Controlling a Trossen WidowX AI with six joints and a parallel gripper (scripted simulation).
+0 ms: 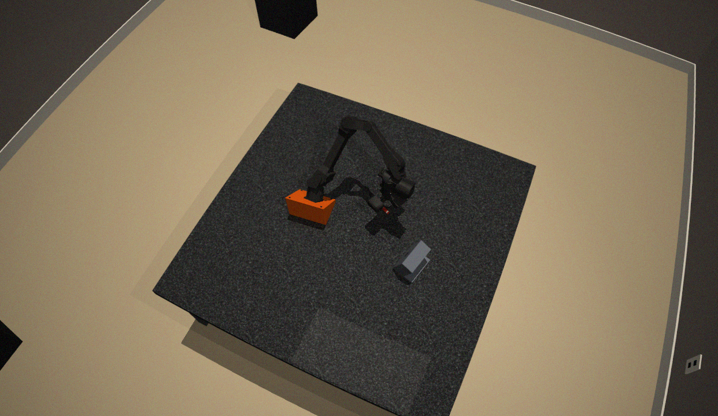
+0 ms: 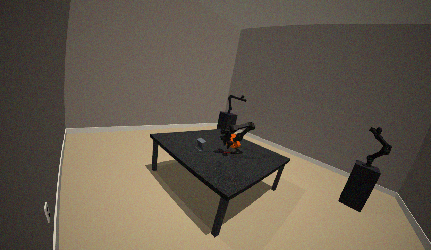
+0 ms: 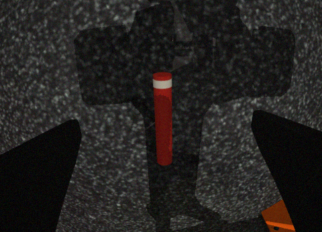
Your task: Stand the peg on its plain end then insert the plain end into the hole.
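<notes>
Right now the red peg is 1 cm behind my gripper tip and 6 cm below it. Round my gripper tip: grey sloped panel (20 cm ahead, 17 cm to the right, 2 cm below).
</notes>
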